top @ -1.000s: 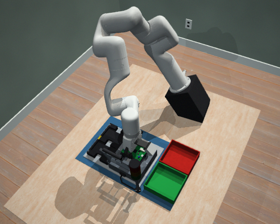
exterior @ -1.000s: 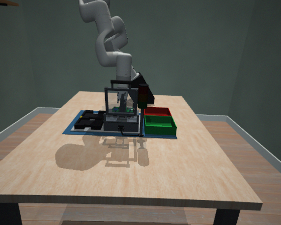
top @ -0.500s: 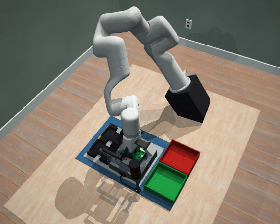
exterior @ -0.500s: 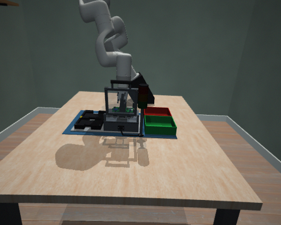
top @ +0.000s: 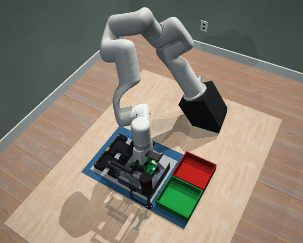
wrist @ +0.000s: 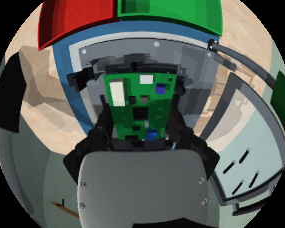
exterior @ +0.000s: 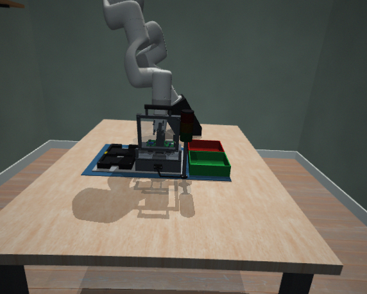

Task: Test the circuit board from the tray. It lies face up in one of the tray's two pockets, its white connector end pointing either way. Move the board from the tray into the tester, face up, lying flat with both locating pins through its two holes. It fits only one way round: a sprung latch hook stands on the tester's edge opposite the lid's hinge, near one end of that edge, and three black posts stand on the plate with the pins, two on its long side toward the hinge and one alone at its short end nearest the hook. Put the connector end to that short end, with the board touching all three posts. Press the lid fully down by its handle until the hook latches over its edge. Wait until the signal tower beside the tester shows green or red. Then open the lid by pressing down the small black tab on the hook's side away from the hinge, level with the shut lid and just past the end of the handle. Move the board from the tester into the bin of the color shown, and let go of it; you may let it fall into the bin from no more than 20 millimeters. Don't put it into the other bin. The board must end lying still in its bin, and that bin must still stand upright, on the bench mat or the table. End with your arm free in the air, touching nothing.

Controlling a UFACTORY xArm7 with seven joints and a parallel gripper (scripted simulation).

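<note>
Right now my hand is right at the green circuit board. Also, from my hand: clear lid (12 cm ahead, 9 cm above, 2 cm to the right); tester plate (2 cm below, 1 cm to the left, 1 cm ahead); green bin (19 cm to the left, 7 cm below, 7 cm ahead).
</note>
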